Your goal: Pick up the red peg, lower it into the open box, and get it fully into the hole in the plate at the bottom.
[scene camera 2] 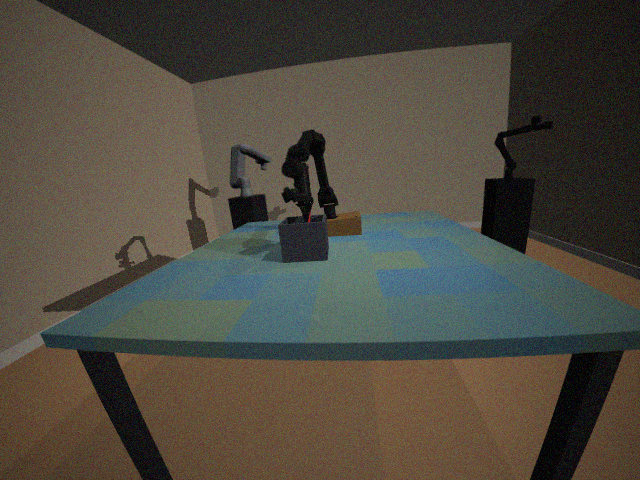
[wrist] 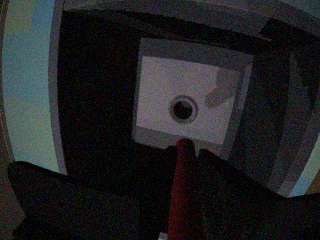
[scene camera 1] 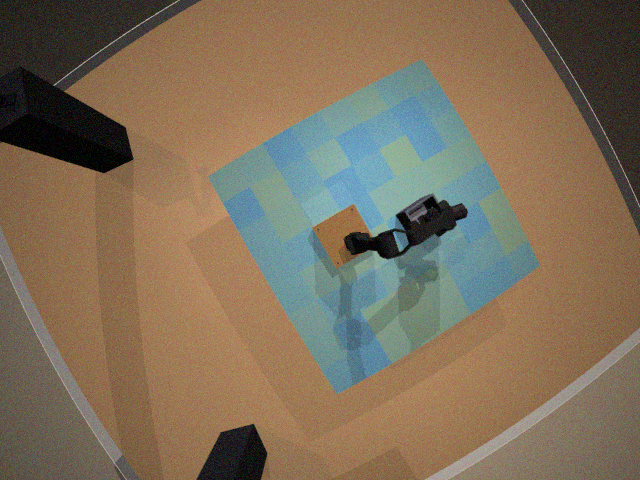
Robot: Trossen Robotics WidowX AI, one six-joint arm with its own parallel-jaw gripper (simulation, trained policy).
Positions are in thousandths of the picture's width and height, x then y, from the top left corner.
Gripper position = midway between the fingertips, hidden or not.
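Note:
My gripper (scene camera 2: 479, 461) is there in my sight, and the wrist view gives me the same gripper (wrist: 586, 644). I also see a dark box (wrist: 295, 277) and a light grey plate (wrist: 508, 502). Scene camera 2 does not show the plate, which is hidden by the dark box.

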